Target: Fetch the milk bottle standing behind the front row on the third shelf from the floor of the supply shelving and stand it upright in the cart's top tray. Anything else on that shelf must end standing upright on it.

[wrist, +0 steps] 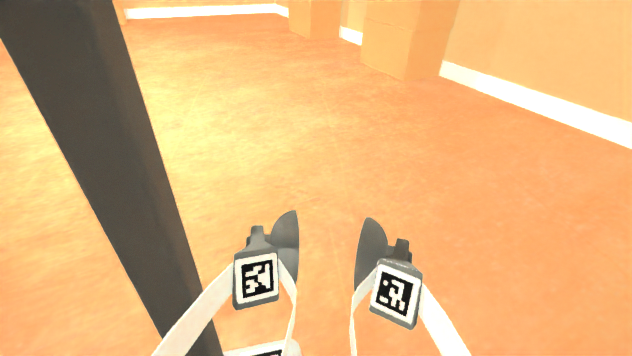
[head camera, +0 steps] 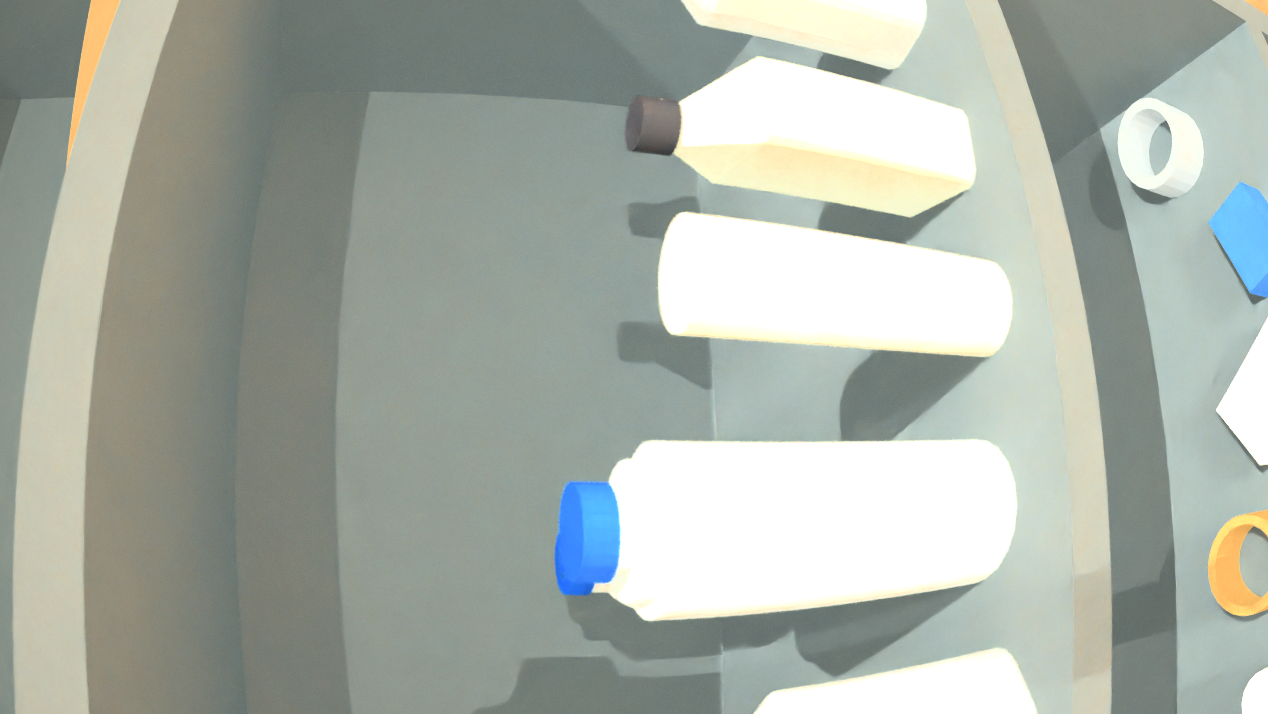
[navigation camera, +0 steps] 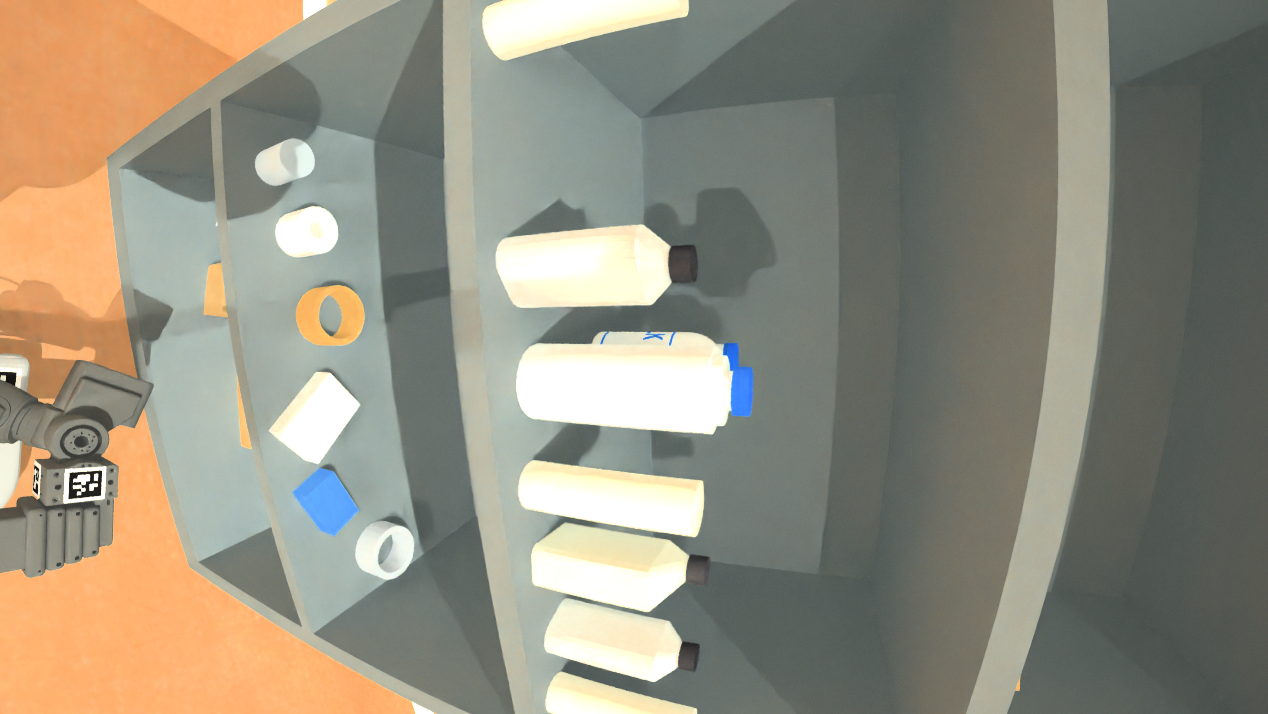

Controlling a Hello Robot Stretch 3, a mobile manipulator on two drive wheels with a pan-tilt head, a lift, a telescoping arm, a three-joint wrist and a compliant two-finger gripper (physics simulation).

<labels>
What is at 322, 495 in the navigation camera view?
A blue block.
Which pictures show the milk bottle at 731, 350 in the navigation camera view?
The head camera view and the navigation camera view only.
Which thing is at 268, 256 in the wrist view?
The gripper.
</labels>
